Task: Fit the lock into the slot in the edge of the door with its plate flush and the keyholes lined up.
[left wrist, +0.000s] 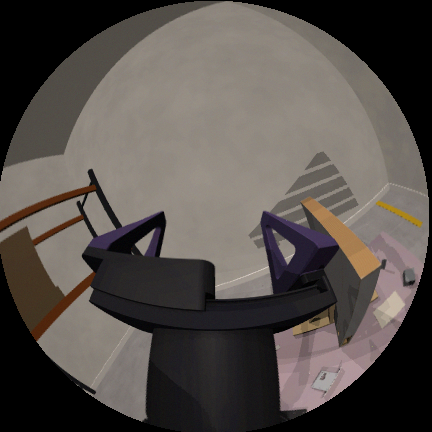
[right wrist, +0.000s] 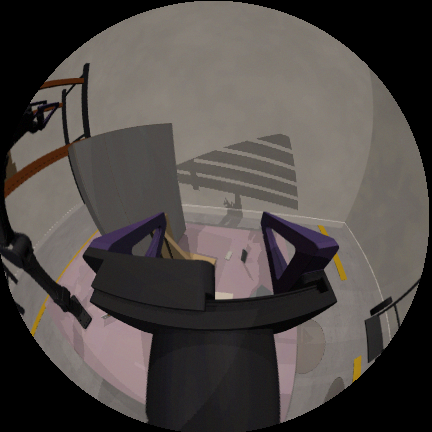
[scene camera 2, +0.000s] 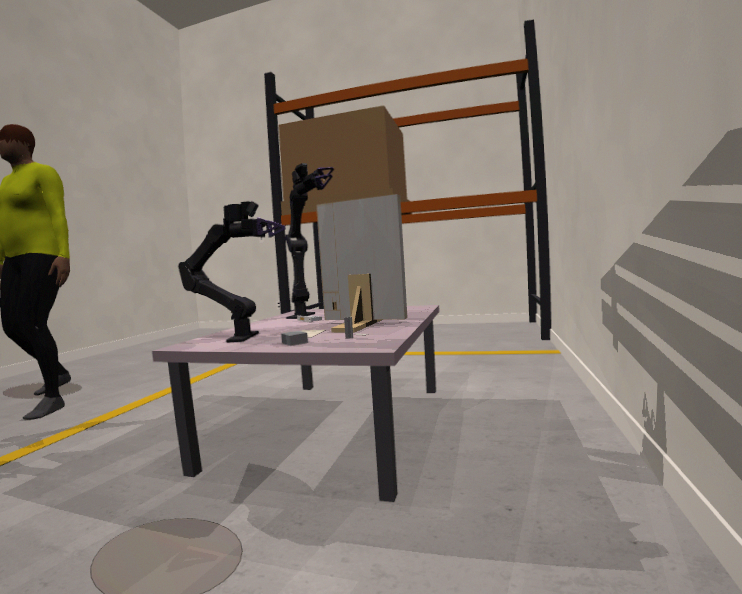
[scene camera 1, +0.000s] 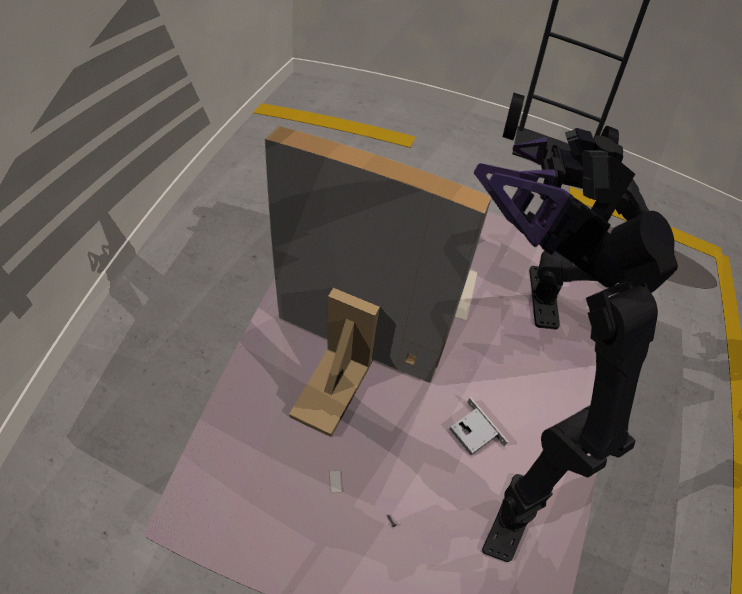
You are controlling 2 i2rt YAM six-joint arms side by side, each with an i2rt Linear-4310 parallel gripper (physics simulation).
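Places are measured from the left arm's base along level axes (x left, y back, z up), in metres.
Where they show: left gripper, fingertip midpoint: (left wrist: pixel 212 216) (scene camera 2: pixel 332 171) (scene camera 1: pixel 482 172); right gripper, fingertip midpoint: (right wrist: pixel 213 216) (scene camera 2: pixel 281 226) (scene camera 1: pixel 514 160); left arm's base, origin of the base link: (right wrist: pixel 78 310) (scene camera 1: pixel 512 517); right arm's base, origin of the base link: (scene camera 2: pixel 243 337) (scene camera 1: pixel 543 297).
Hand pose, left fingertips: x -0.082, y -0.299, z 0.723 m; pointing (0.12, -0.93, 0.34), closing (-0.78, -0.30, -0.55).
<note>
Each offset is from my left fingertips to the centre of the thing. "spot": to the spot under its first point.
The silver lock {dx -0.075, dy +0.138, dz -0.713 m} (scene camera 1: pixel 475 431) (left wrist: pixel 325 381) lies flat on the pink table, its long plate toward the upper right in scene camera 1. The grey door {dx -0.156, dy -0.191, dz -0.443 m} (scene camera 1: pixel 371 247) (scene camera 2: pixel 371 241) (left wrist: pixel 360 295) (right wrist: pixel 140 175) stands upright, with a small square hole {spot: dx -0.149, dy -0.060, dz -0.658 m} (scene camera 1: pixel 410 358) (scene camera 2: pixel 334 305) low in its face. The slot in its edge cannot be made out. My left gripper (scene camera 1: pixel 487 175) (scene camera 2: pixel 327 174) (left wrist: pixel 212 216) is open and empty, high up near the door's top corner in scene camera 1. My right gripper (scene camera 2: pixel 277 227) (right wrist: pixel 213 216) is open and empty, raised above the table and partly hidden behind the left one in scene camera 1.
A wooden brace {spot: dx -0.111, dy -0.178, dz -0.700 m} (scene camera 1: pixel 352 359) (scene camera 2: pixel 360 297) supports the door. A small pale block {dx +0.162, dy -0.080, dz -0.722 m} (scene camera 1: pixel 335 481) and a dark screw {dx +0.190, dy +0.061, dz -0.720 m} (scene camera 1: pixel 391 520) lie below it in scene camera 1. A pale sheet {dx -0.422, dy -0.053, dz -0.723 m} (scene camera 1: pixel 468 300) (left wrist: pixel 390 309) and a grey box {dx -0.600, dy -0.116, dz -0.705 m} (scene camera 2: pixel 293 338) (left wrist: pixel 409 276) are on the table.
</note>
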